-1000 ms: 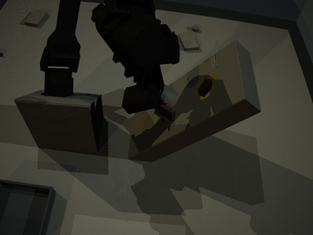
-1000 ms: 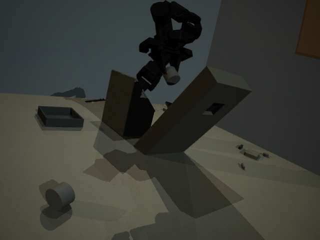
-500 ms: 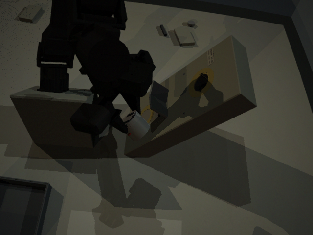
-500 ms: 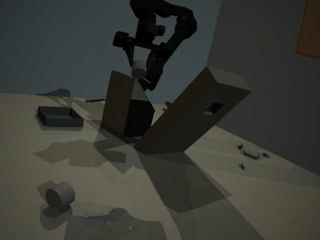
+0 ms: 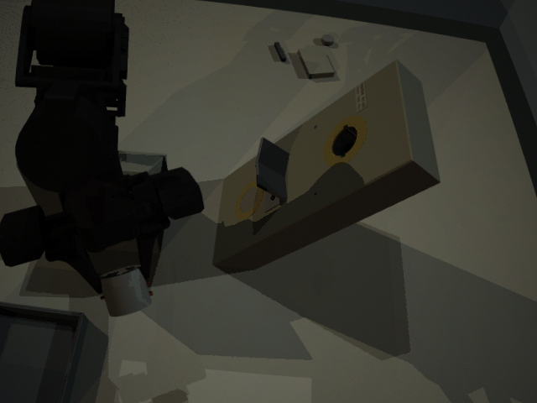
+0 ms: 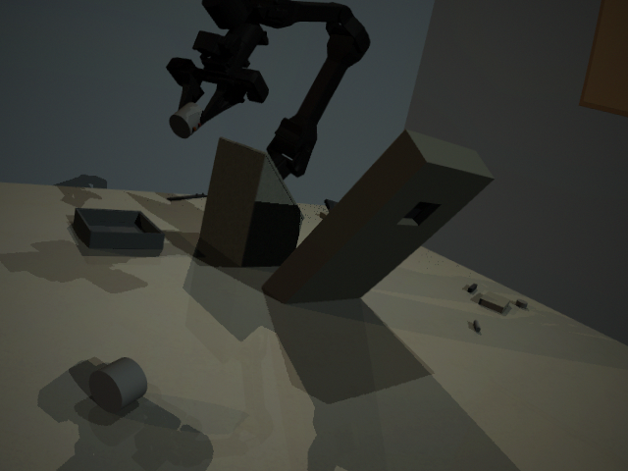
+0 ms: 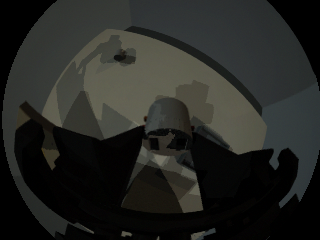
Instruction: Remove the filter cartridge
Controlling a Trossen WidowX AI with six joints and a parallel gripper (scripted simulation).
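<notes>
My gripper tip is 250 mm above the dark tray, 180 mm past it and 40 mm to the left of it. From my gripper tip the other things lie so: round filter cartridge: right at my gripper tip; then tan service panel: 260 mm to the left, 200 mm ahead, 100 mm below.
</notes>
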